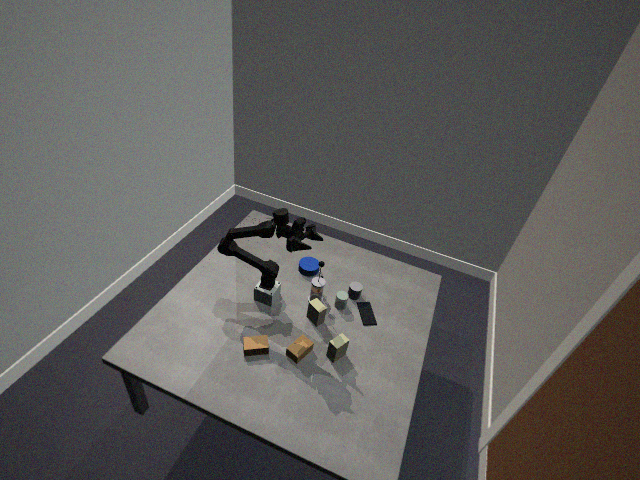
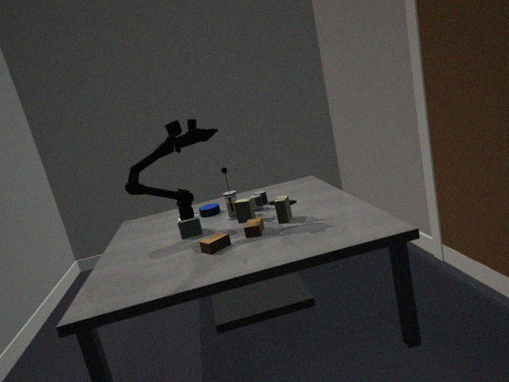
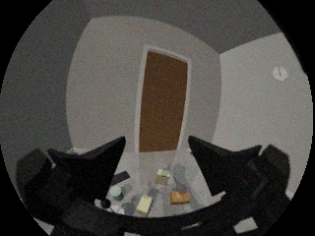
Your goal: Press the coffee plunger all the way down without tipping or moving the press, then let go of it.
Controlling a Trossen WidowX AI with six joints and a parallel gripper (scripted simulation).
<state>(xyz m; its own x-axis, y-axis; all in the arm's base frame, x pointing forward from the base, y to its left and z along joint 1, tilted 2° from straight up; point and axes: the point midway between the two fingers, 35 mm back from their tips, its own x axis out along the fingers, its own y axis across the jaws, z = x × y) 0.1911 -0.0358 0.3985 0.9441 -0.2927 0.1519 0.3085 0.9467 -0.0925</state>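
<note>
Now: gripper tip 10 mm short of the coffee press, 140 mm to the right of it and 350 mm above it. The rest, counted from my gripper tip: blue disc 90 mm behind, 340 mm to the left, 460 mm below; black flat plate 290 mm ahead, 140 mm to the left, 480 mm below.
</note>
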